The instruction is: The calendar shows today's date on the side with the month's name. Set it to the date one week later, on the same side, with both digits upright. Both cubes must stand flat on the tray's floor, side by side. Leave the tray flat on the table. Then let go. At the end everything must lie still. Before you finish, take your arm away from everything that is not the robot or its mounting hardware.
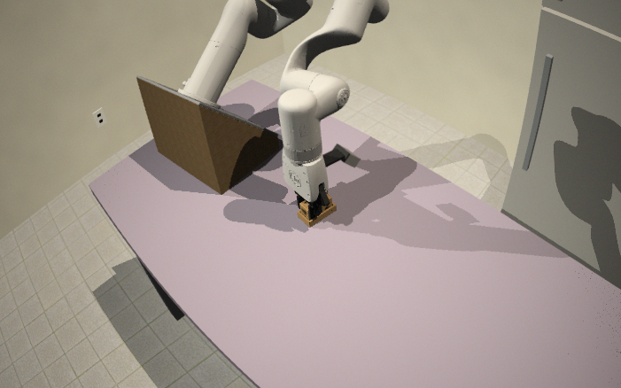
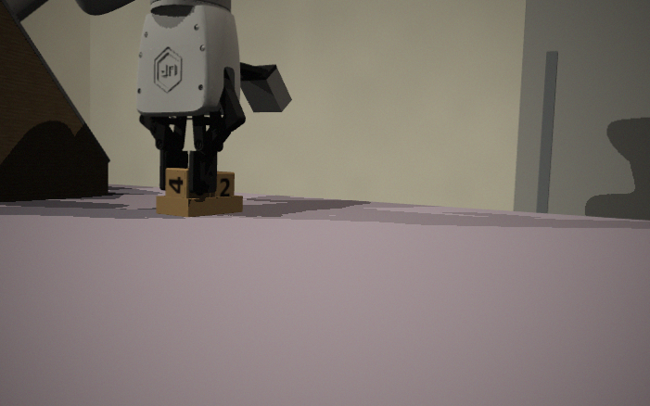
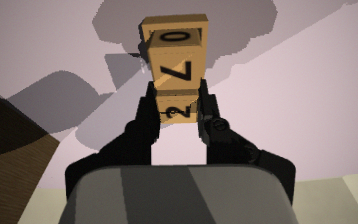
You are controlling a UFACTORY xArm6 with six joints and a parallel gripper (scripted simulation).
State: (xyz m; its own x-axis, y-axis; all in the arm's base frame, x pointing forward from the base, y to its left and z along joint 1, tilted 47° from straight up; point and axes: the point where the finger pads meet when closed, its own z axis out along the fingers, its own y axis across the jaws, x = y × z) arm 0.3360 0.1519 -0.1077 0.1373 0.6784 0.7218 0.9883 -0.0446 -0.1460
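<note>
Right now my hand is 2 cm to the right of the wooden calendar tray and 3 cm above it. From my hand the other things lie so: cube (1 cm below).
</note>
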